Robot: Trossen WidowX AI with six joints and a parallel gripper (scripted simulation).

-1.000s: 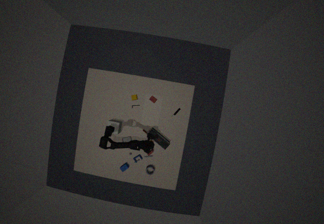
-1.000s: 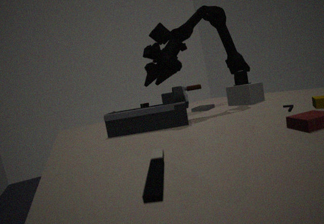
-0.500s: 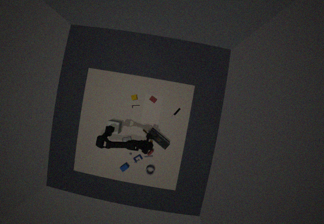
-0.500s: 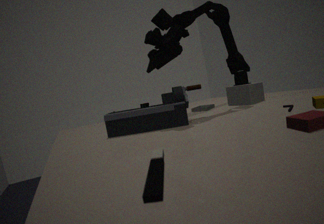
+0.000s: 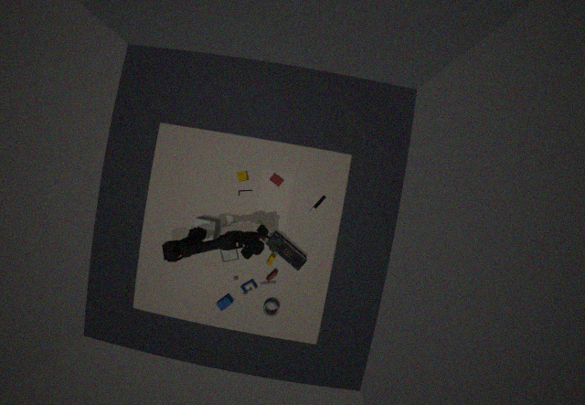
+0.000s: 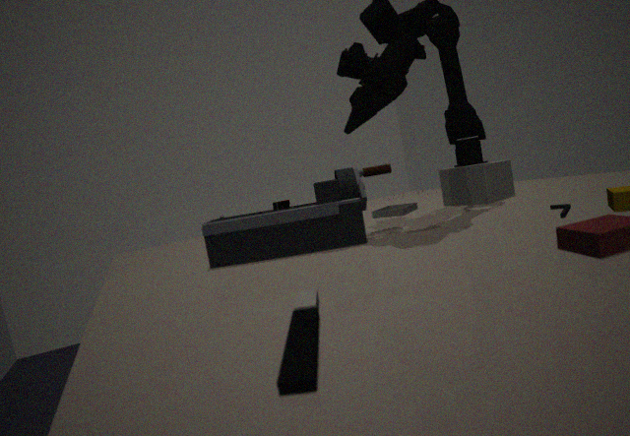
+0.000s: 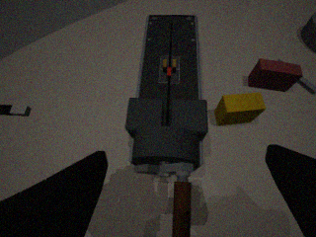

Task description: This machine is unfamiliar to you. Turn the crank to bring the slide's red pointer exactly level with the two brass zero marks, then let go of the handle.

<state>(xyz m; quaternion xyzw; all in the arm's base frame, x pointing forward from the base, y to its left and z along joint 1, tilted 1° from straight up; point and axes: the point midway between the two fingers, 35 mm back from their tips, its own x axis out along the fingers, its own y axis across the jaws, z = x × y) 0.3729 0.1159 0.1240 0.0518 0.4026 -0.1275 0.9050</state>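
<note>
Right now my gripper tip is 3 cm past the brown crank handle, 1 cm to the right of it and 8 cm above it. Also, from my gripper tip: red pointer 13 cm ahead, 3 cm to the right, 11 cm below; then grey plate 20 cm behind, 21 cm to the right, 19 cm below; then blue piece 12 cm behind, 52 cm to the right, 17 cm below.
</note>
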